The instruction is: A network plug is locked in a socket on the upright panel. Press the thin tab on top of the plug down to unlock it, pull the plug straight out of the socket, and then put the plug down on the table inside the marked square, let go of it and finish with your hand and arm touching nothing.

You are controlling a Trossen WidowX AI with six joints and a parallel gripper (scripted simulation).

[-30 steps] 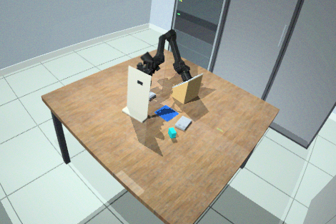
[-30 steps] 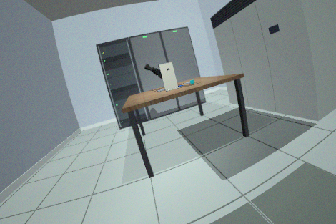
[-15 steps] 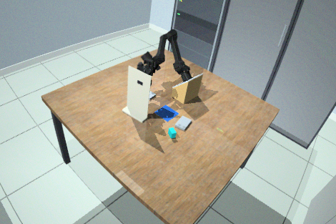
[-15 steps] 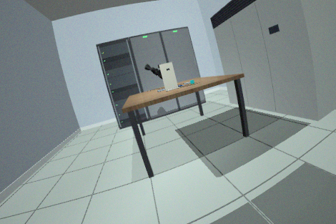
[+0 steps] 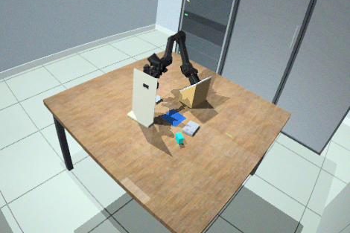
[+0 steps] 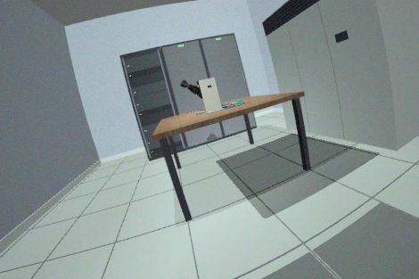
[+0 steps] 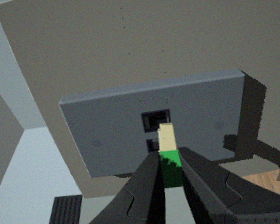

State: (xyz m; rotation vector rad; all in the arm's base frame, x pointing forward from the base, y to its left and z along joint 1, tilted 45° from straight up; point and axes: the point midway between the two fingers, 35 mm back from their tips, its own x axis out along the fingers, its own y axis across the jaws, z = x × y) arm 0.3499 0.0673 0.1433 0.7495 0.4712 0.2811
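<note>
My gripper tip is now 240 mm above the blue marked square, 130 mm to the right of it and 120 mm past it. Round my gripper tip: teal cube 300 mm to the left, 220 mm below, 10 mm behind; white panel 100 mm below, 50 mm ahead, 30 mm to the left; network plug right at my gripper tip.
</note>
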